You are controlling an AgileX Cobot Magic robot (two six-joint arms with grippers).
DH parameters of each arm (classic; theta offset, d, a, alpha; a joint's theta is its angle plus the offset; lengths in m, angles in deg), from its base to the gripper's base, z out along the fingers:
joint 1: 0 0.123 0 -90
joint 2: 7.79 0 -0.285 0
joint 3: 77.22 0 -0.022 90
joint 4: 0 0.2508 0 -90
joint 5: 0 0 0.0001 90
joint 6: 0 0.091 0 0
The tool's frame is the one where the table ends.
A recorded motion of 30 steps. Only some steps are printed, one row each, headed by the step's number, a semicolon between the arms.
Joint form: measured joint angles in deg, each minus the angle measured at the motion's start. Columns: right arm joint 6, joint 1, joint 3, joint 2, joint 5, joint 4; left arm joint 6, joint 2, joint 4, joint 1, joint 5, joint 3.
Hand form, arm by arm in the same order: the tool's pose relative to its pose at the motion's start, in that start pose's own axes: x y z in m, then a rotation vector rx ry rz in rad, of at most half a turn. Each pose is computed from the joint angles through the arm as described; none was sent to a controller.
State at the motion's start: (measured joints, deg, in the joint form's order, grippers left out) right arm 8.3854 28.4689 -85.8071 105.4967 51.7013 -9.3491; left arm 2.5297 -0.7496 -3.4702 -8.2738 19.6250 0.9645
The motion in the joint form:
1: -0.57 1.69 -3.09 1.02 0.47 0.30; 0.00 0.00 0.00 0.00 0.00 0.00
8: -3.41 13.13 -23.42 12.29 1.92 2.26; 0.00 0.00 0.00 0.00 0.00 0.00
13: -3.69 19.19 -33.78 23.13 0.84 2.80; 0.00 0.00 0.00 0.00 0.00 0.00
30: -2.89 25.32 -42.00 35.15 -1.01 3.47; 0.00 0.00 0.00 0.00 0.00 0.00
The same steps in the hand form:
1: -0.0104 0.0122 -0.0054 -0.0169 -0.0300 -0.0287; 0.0000 0.0000 0.0000 0.0000 0.0000 0.0000
8: -0.0594 0.1108 -0.0129 -0.1428 -0.1751 -0.2139; 0.0000 0.0000 0.0000 0.0000 0.0000 0.0000
13: -0.0652 0.1784 0.0232 -0.2040 -0.1919 -0.3064; 0.0000 0.0000 0.0000 0.0000 0.0000 0.0000
30: -0.0445 0.2511 0.0785 -0.2604 -0.1614 -0.3897; 0.0000 0.0000 0.0000 0.0000 0.0000 0.0000

